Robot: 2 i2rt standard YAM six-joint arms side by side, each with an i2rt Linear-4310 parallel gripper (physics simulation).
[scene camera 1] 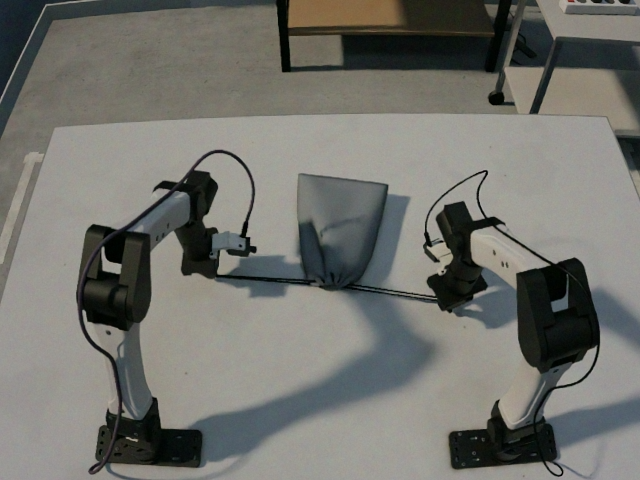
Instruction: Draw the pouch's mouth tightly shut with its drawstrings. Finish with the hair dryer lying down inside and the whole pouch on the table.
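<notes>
The grey pouch [343, 227] lies on the table [320, 392] with its mouth [333, 281] toward the bottom of the picture. The mouth is bunched into tight folds. The dark drawstrings [263, 279] [395, 293] run out straight and taut from both sides of the mouth. My left gripper [214, 275] is shut on the left drawstring end, left of the pouch. My right gripper [444, 303] is shut on the right drawstring end, right of the pouch. The fingertips are mostly hidden by the gripper bodies. The hair dryer does not show; the pouch's cloth bulges and creases in its lower half.
Each arm's base stands near the table's front edge, at the lower left and lower right. Arm shadows fall across the table. Beyond the far edge are a brown-topped bench [387, 25] and a white cart [594, 28] with a power strip [599, 7].
</notes>
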